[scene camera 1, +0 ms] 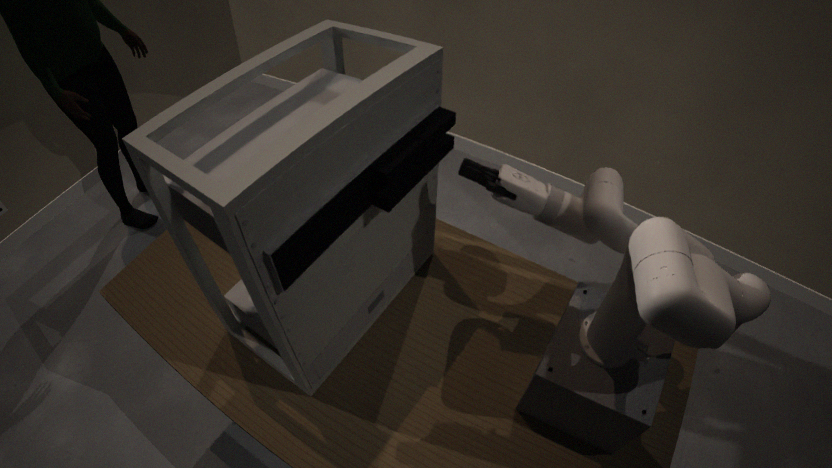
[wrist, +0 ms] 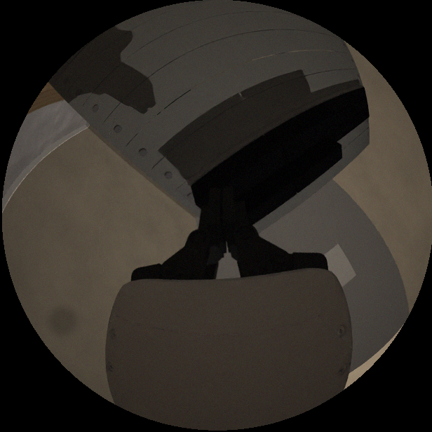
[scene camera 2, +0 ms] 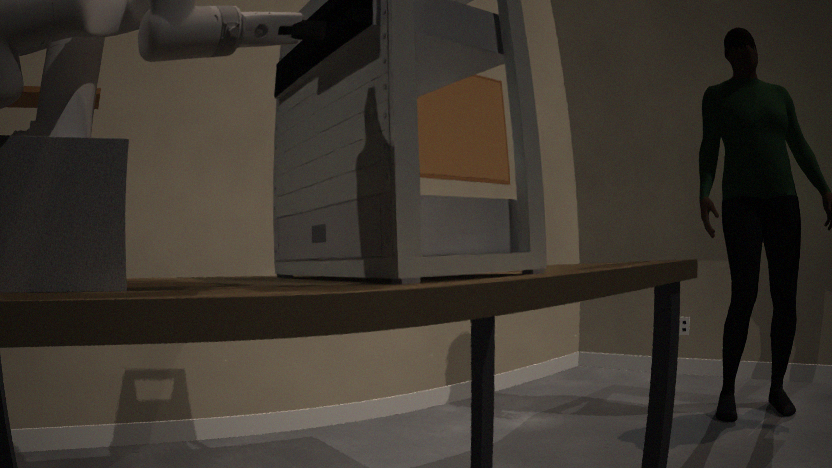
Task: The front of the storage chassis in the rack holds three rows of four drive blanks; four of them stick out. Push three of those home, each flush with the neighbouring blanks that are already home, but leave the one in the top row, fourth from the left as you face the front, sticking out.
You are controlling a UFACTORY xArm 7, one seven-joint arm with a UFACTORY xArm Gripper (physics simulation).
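Note:
The storage chassis front is a black band across the upper part of the pale rack. In scene camera 1, dark blanks stick out at its right half: an upper block at the right end and a lower block below it. Their seams are too dark to separate or count. My gripper is shut and empty, near the right end of the front. In the wrist view its fingertips overlap the edge of the black front; contact cannot be told.
The rack stands on a wooden table. The arm's grey pedestal is in front of it. A person in green stands beyond the rack. An orange panel shows through the rack's side.

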